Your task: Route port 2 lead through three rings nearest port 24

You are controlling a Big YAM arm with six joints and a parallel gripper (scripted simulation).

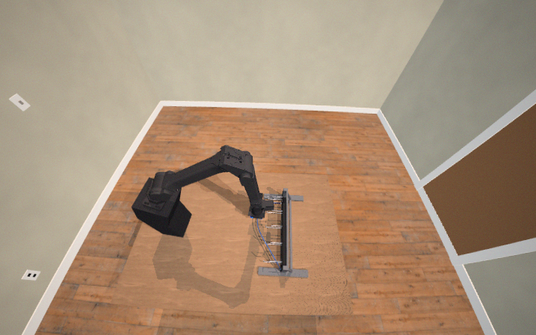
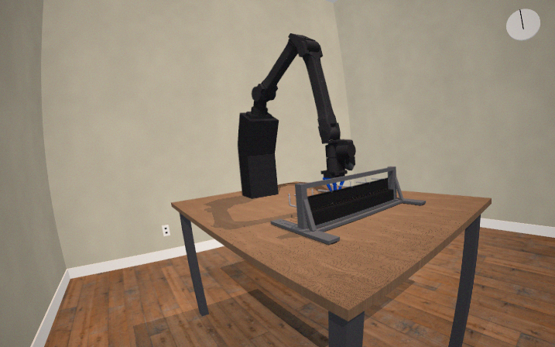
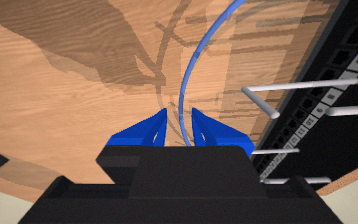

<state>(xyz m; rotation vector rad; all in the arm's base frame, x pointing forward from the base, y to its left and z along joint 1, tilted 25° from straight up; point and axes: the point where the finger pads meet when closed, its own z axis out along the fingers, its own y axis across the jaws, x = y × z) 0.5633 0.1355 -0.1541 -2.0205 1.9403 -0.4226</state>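
The grey rack is 190 mm ahead of my hand, 50 mm to the right of it and 20 mm above it.
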